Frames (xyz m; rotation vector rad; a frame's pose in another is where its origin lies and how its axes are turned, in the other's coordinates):
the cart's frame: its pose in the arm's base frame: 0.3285 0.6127 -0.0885 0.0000 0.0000 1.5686
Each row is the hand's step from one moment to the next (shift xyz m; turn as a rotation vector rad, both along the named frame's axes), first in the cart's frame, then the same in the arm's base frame.
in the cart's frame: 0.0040 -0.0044 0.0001 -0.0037 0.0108 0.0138
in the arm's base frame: 0.0044 0.0040 0.0001 -0.0108 -0.0037 0.0138
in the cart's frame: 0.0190 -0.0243 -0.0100 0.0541 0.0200 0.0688
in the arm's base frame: 0.0243 0.0189 -0.0100 -0.0199 0.0541 0.0688
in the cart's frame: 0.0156 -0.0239 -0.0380 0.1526 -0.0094 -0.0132
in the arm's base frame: 0.0239 0.0155 -0.0380 0.0097 0.1526 -0.0132
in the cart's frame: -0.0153 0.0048 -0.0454 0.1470 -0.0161 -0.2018
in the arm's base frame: -0.0048 -0.0153 -0.0454 0.0164 0.1470 -0.2018
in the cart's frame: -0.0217 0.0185 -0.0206 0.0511 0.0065 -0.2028
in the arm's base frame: -0.0185 -0.0217 -0.0206 -0.0064 0.0511 -0.2028
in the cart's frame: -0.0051 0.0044 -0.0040 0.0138 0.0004 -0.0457
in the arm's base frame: -0.0044 -0.0051 -0.0040 -0.0004 0.0138 -0.0457
